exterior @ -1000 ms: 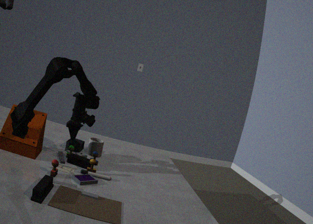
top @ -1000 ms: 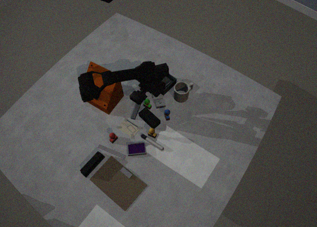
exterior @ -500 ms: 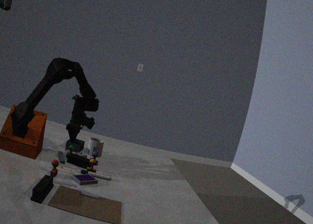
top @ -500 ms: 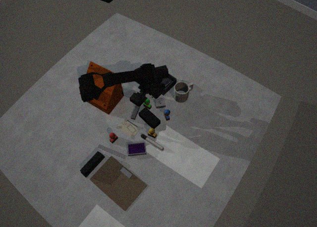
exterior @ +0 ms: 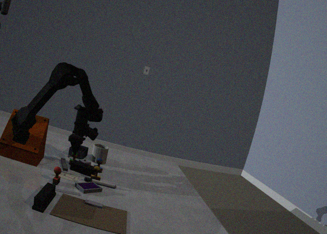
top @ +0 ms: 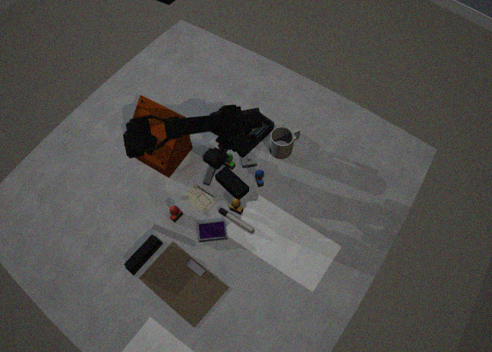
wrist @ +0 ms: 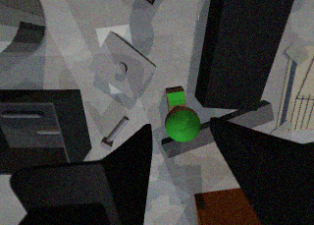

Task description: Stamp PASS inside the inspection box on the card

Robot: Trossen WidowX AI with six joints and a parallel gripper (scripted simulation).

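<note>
Now: the green-knobbed stamp 40 mm below my gripper tip. From my gripper tip the other things lie so: black block 60 mm to the right, 50 mm ahead, 40 mm below; grey plate 50 mm to the left, 50 mm ahead, 40 mm below; grey bar 50 mm below, 40 mm to the right, 40 mm behind.
</note>
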